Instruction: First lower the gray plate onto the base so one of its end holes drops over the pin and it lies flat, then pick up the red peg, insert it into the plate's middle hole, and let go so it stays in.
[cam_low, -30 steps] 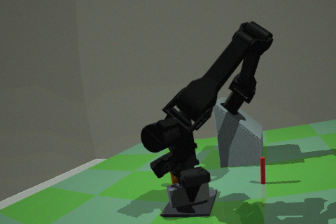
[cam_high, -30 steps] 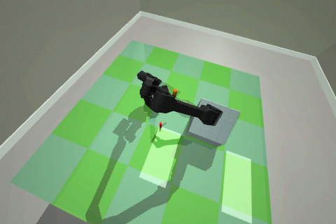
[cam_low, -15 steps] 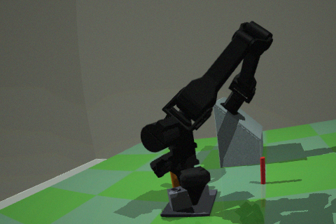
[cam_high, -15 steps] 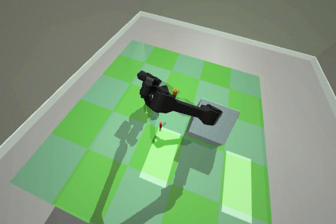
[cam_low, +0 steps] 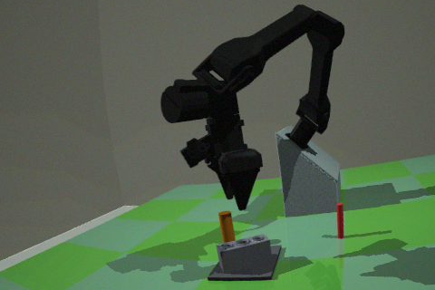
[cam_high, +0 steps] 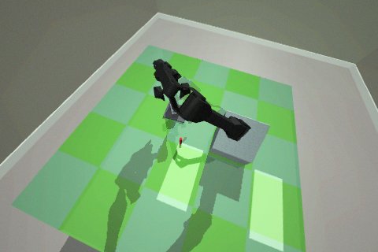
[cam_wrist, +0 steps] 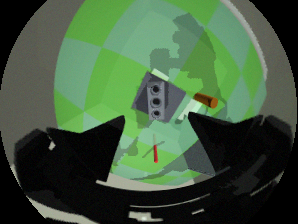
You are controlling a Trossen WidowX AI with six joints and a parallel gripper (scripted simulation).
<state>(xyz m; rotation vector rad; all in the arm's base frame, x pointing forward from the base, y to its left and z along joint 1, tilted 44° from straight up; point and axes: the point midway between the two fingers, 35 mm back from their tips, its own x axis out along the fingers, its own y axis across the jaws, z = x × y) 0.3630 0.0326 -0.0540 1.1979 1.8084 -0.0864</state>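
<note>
Right now my gripper tip is 160 mm to the right of the red peg, 150 mm past it and 100 mm above it. The rest, counted from my gripper tip: orange cylinder (120 mm behind, 100 mm to the right, 100 mm below); then base (130 mm below, 20 mm behind, 10 mm to the left); then gray plate (90 mm below, 10 mm behind).
</note>
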